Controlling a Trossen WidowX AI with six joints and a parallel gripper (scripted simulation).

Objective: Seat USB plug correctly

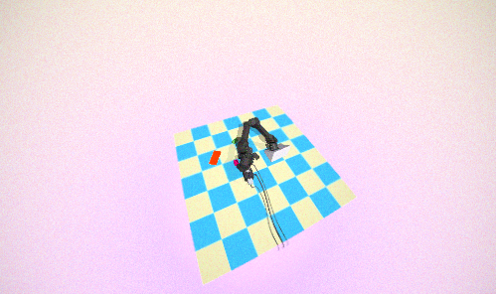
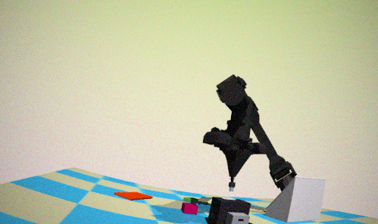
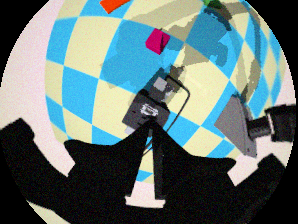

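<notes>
Now: the USB plug 20 mm below my gripper tip. Round my gripper tip: magenta block 140 mm to the right, 120 mm below, 50 mm ahead; then green block 380 mm to the right, 130 mm below, 40 mm behind; then orange slab 280 mm to the right, 200 mm ahead, 130 mm below.
</notes>
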